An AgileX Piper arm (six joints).
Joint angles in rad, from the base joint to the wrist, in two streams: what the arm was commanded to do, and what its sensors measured. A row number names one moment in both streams.
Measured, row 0:
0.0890, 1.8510, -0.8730, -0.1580, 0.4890, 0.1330
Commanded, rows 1 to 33:
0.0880, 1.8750, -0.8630, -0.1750, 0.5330, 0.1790
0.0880, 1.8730, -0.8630, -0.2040, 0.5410, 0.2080
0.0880, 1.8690, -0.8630, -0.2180, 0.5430, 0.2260
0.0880, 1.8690, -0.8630, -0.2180, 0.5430, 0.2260
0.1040, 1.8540, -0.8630, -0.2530, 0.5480, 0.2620
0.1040, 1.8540, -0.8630, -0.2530, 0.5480, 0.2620
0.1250, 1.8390, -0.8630, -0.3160, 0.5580, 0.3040
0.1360, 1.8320, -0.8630, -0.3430, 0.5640, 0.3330
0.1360, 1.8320, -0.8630, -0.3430, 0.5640, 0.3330
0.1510, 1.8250, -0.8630, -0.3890, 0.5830, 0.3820
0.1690, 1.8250, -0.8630, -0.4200, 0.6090, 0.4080
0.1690, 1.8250, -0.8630, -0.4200, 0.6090, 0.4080
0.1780, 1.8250, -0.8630, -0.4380, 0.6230, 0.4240
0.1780, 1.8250, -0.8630, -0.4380, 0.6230, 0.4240
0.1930, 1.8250, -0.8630, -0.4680, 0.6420, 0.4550
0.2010, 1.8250, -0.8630, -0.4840, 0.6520, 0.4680
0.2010, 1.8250, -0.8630, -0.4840, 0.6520, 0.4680
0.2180, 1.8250, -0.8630, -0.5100, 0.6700, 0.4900
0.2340, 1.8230, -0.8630, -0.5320, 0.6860, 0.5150
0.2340, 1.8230, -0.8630, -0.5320, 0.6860, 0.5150
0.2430, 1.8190, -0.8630, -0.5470, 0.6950, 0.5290
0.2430, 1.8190, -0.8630, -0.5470, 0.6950, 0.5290
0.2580, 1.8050, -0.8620, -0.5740, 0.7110, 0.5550
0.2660, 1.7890, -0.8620, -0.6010, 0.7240, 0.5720
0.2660, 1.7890, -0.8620, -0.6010, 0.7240, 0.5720
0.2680, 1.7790, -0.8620, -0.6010, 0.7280, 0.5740
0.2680, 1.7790, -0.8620, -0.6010, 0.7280, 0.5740
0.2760, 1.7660, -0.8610, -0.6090, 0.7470, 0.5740
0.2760, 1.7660, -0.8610, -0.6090, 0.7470, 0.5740
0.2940, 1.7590, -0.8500, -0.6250, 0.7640, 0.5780
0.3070, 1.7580, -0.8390, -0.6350, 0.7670, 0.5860
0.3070, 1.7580, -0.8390, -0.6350, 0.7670, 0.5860
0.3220, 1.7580, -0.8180, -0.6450, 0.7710, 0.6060
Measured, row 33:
0.3000, 1.7730, -0.8440, -0.5900, 0.7240, 0.5740
